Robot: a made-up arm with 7 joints. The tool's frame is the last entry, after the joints.
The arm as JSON. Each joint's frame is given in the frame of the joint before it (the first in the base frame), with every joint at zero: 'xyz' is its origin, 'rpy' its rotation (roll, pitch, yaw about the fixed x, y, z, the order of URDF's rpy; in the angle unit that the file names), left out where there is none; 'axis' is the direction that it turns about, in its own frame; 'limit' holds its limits. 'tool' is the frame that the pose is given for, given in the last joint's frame.
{
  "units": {
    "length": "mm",
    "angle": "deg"
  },
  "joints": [
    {
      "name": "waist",
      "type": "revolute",
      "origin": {
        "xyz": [
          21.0,
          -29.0,
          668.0
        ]
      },
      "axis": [
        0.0,
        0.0,
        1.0
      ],
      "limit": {
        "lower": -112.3,
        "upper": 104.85
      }
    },
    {
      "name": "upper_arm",
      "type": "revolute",
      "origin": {
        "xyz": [
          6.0,
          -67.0,
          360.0
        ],
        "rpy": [
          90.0,
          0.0,
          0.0
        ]
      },
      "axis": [
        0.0,
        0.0,
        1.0
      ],
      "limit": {
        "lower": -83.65,
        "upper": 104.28
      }
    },
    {
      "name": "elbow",
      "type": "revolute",
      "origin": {
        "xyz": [
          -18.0,
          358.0,
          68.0
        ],
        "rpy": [
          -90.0,
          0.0,
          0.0
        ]
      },
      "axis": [
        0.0,
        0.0,
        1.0
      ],
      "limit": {
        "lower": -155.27,
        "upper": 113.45
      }
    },
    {
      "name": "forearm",
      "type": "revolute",
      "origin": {
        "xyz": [
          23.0,
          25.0,
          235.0
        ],
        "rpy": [
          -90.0,
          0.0,
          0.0
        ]
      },
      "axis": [
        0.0,
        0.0,
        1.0
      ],
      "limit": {
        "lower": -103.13,
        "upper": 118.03
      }
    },
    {
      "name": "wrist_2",
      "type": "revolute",
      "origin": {
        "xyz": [
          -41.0,
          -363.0,
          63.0
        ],
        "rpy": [
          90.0,
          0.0,
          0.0
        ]
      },
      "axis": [
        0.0,
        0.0,
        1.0
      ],
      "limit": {
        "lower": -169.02,
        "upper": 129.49
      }
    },
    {
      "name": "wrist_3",
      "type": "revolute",
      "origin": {
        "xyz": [
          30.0,
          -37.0,
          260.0
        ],
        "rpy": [
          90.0,
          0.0,
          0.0
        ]
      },
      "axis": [
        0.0,
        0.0,
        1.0
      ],
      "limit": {
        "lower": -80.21,
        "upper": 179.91
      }
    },
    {
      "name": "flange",
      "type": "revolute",
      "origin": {
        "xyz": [
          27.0,
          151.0,
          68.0
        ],
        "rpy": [
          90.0,
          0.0,
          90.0
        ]
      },
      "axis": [
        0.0,
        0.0,
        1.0
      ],
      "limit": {
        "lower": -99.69,
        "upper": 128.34
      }
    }
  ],
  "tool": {
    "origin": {
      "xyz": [
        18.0,
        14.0,
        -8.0
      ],
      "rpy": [
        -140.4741,
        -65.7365,
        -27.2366
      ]
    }
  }
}
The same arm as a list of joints. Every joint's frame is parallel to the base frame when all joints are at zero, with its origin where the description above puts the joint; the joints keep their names.
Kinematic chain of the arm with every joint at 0, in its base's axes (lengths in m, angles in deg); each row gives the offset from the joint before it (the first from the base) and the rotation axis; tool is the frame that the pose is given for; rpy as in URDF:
waist: xyz 0.021 -0.029 0.668 axis +z
upper_arm: xyz 0.006 -0.067 0.36 axis -y
elbow: xyz -0.018 -0.068 0.358 axis +z
forearm: xyz 0.023 0.025 0.235 axis +y
wrist_2: xyz -0.041 0.063 0.363 axis +z
wrist_3: xyz 0.03 -0.037 0.26 axis -y
flange: xyz 0.027 -0.068 0.151 axis +x
tool: xyz -0.008 -0.014 0.018 rpy 10.08 -21.43 11.66
Joint limits (deg, base to tool): -112.3..104.85 -83.65..104.28 -155.27..113.45 -103.13..118.03 -169.02..129.49 -80.21..179.91 -99.69..128.34

